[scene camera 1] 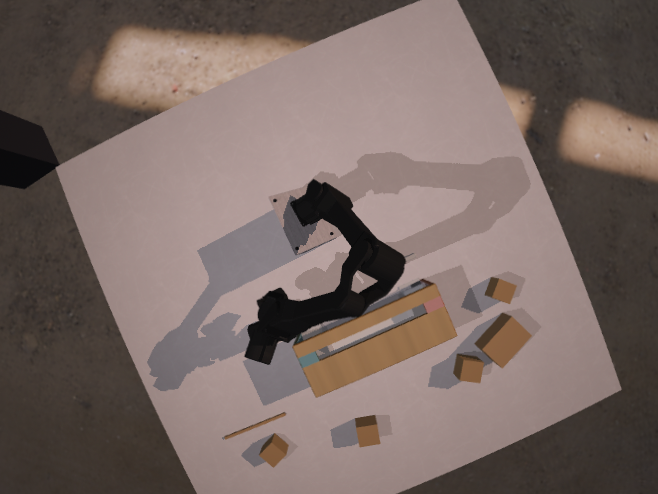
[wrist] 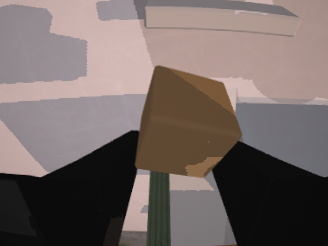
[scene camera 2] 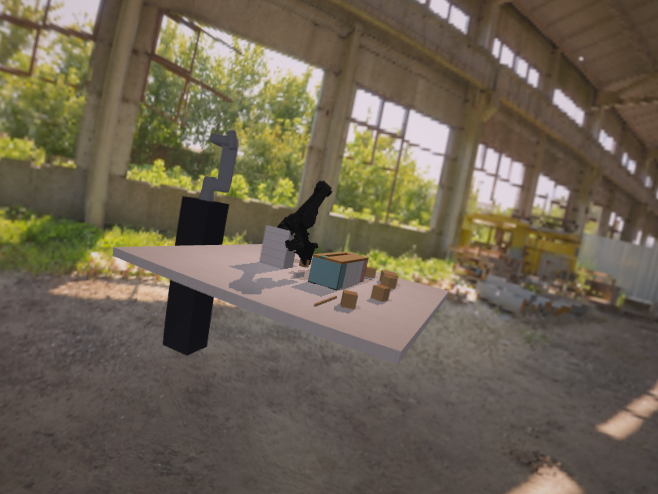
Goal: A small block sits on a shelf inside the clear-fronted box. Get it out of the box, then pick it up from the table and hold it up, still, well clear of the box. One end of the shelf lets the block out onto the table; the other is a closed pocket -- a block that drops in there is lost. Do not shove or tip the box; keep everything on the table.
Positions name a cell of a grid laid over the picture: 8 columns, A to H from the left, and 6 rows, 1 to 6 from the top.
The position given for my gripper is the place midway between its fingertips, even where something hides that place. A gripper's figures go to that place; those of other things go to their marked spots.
Scene:
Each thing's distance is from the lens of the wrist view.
my gripper (wrist: E4): 10 cm
box (wrist: G4): 16 cm
brown block (wrist: E4): 6 cm
The marked spots on the brown block and the box are 12 cm apart.

